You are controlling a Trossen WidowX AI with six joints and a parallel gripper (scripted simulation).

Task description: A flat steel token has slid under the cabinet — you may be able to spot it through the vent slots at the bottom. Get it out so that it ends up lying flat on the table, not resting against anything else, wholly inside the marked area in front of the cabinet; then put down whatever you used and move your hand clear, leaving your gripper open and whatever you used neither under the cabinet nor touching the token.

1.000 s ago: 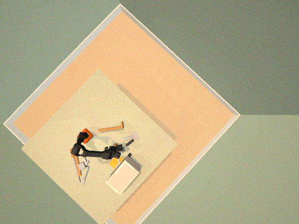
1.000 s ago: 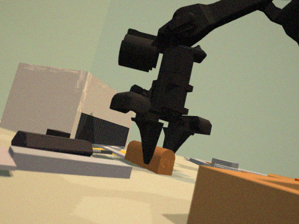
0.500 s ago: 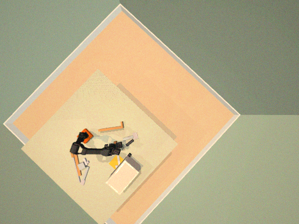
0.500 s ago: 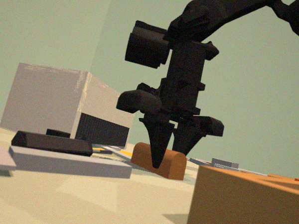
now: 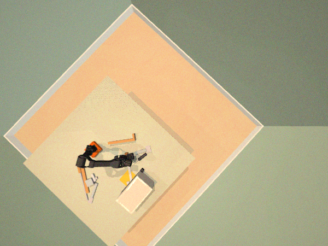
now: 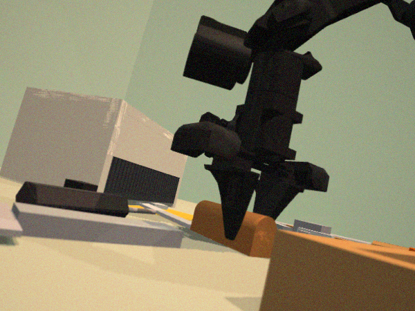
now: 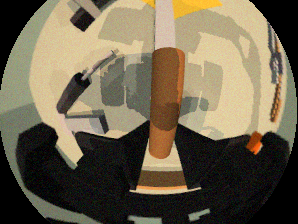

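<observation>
The dark screwdriver lies 11 cm ahead of my gripper tip and 8 cm to the left of it. The rest, counted from my gripper tip: token (24 cm ahead, 17 cm to the right); then orange stick (8 cm behind, 50 cm to the right).
</observation>
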